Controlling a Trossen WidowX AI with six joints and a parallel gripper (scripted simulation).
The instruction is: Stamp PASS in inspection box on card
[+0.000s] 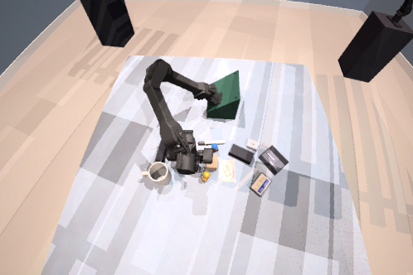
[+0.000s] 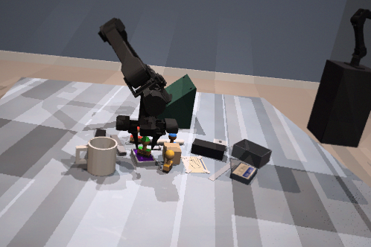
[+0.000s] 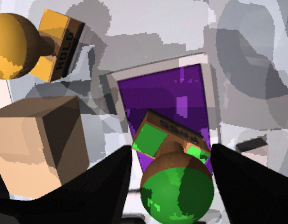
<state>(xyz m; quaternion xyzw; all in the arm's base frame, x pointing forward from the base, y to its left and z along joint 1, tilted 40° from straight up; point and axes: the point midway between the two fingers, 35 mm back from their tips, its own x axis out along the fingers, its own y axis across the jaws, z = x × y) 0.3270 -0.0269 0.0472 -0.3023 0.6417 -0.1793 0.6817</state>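
My gripper tip is 30 mm above the purple ink pad. Also, from my gripper tip: orange-knobbed stamp (50 mm ahead, 80 mm to the left, 20 mm below); green-knobbed stamp (right at my gripper tip); cardboard box (20 mm behind, 90 mm to the left, 10 mm below).
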